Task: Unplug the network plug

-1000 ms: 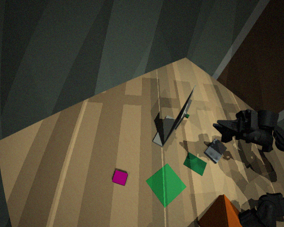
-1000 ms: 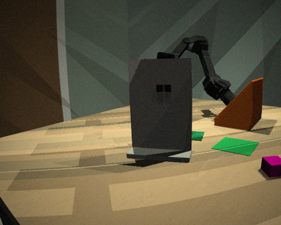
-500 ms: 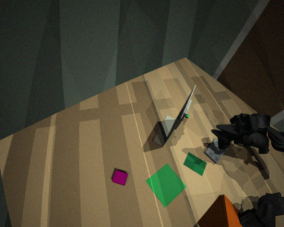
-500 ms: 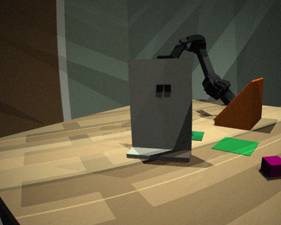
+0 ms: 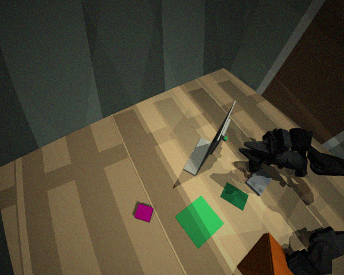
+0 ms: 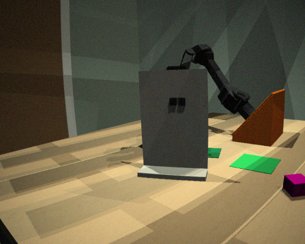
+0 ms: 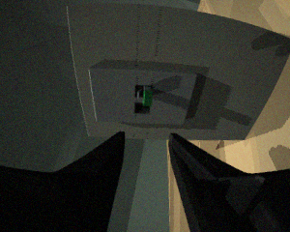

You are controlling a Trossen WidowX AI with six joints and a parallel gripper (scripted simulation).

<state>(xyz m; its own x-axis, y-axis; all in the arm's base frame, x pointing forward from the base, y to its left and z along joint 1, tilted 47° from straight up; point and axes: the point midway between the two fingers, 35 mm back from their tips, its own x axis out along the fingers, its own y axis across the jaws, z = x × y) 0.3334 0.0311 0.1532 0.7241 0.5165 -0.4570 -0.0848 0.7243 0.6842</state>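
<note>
Now: gripper tip 6 cm short of the network plug and 3 cm to the right of it. From my gripper tip the other things lie so: dark green square (11 cm behind, 3 cm to the left, 18 cm below); grey block (12 cm behind, 10 cm to the right, 17 cm below); upright panel (8 cm ahead, 5 cm to the left, 6 cm below).
</note>
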